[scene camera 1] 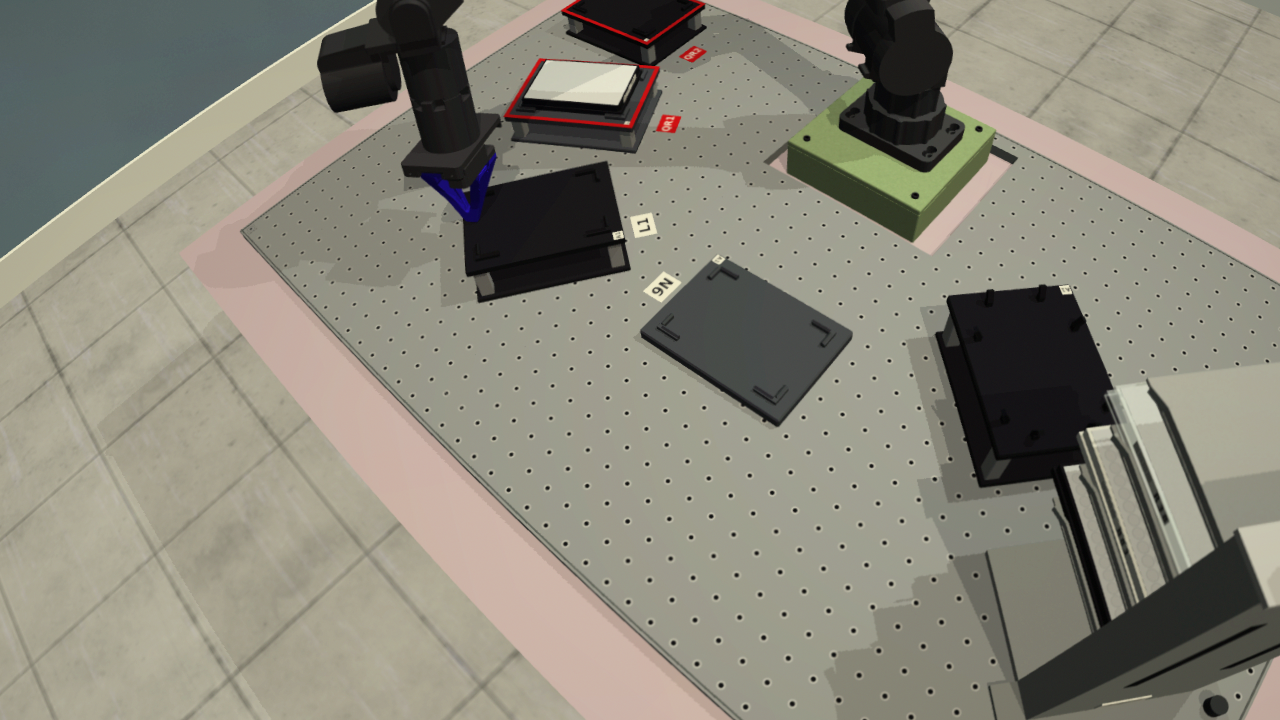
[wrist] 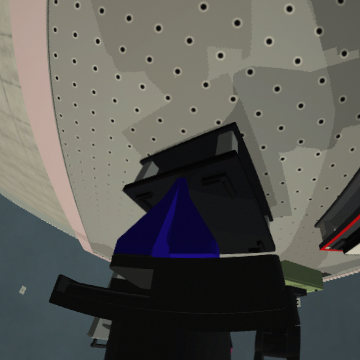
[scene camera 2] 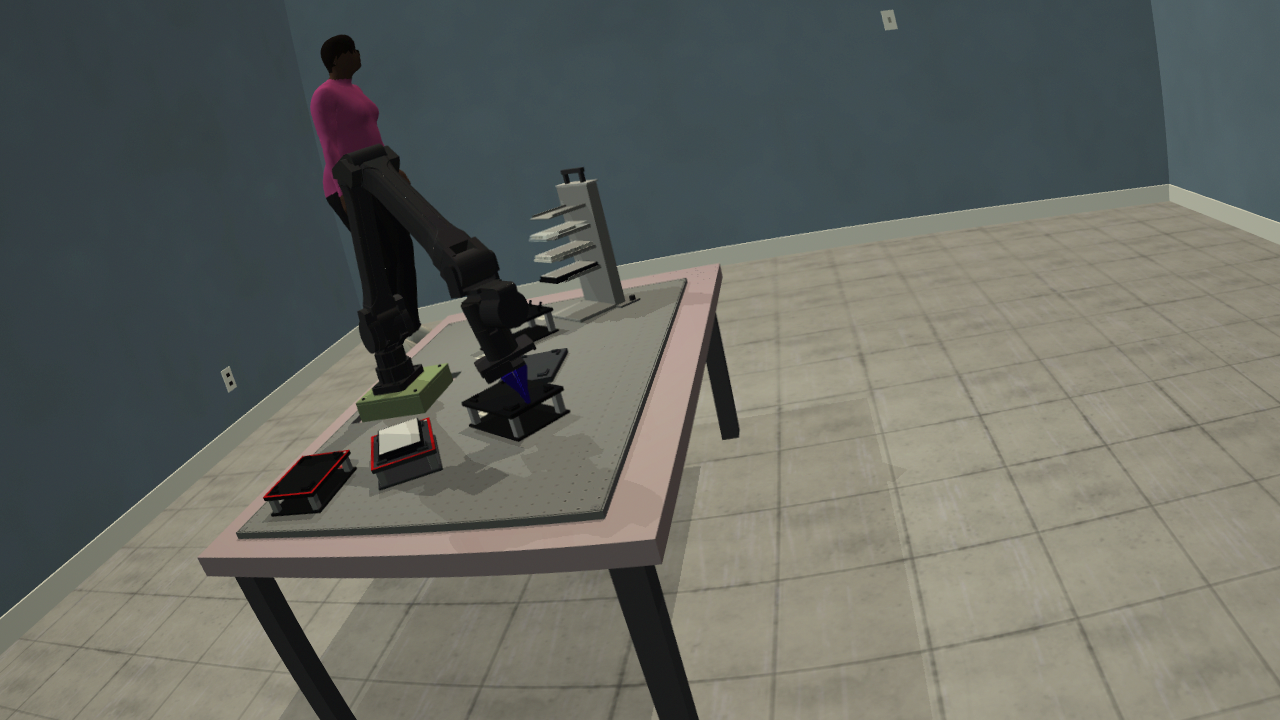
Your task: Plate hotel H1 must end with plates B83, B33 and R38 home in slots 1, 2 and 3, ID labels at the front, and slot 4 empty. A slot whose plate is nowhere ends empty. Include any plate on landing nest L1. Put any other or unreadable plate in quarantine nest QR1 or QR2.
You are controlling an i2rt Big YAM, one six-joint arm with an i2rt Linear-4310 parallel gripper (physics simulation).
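Frame: origin at the arm's base, x up, y right, z ahead, level; centimetres.
Where they show: gripper, fingertip midpoint: [scene camera 1: 472, 220] [wrist: 182, 182] [scene camera 2: 528, 402]; arm's base, link origin: [scene camera 1: 900, 131] [scene camera 2: 399, 382].
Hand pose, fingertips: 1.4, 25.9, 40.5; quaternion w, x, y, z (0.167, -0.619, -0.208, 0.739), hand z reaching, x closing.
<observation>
Things, the pixels of their centre, and the offset from my fingertips, as dx, dy, dz.
- black landing nest L1, body centre: [scene camera 1: 543, 228] [wrist: 209, 209] [scene camera 2: 513, 405] -2.3, -5.0, -5.1
- white-topped plate, body centre: [scene camera 1: 581, 86] [scene camera 2: 399, 439] -0.3, +7.9, -22.9
- Nest QR2, body centre: [scene camera 1: 633, 17] [scene camera 2: 310, 481] -2.8, +16.7, -40.4
- Hotel H1, body centre: [scene camera 1: 1204, 563] [scene camera 2: 575, 240] [wrist: 122, 306] +12.8, -69.1, -5.3
- flat grey nest N6, body centre: [scene camera 1: 746, 333] [scene camera 2: 532, 367] -4.2, -29.2, -9.3
My gripper [scene camera 1: 471, 216] [scene camera 2: 526, 399] [wrist: 182, 182] is shut with nothing between its blue fingers. Its tips are low over the black landing nest L1 [scene camera 1: 547, 219] [scene camera 2: 490, 398] [wrist: 235, 212], near its far-left edge in scene camera 1; contact cannot be told. No plate shows on L1. A white-topped plate [scene camera 1: 580, 82] [scene camera 2: 399, 436] sits in red-rimmed nest QR1 [scene camera 1: 648, 94] [scene camera 2: 433, 431]. Nest QR2 [scene camera 1: 626, 12] [scene camera 2: 308, 474] holds no visible plate. Hotel H1 [scene camera 2: 601, 250] carries light plates in its middle levels and a black one [scene camera 2: 571, 272] lowest; the top shelf looks bare. Plate IDs are unreadable.
A flat grey nest N6 [scene camera 1: 747, 335] [scene camera 2: 546, 365] lies between L1 and a raised black stand with pegs [scene camera 1: 1029, 371], which is beside the hotel. The arm's green base [scene camera 1: 845, 179] [scene camera 2: 384, 407] is at the table's edge. A person in pink [scene camera 2: 344, 116] stands behind the arm.
</observation>
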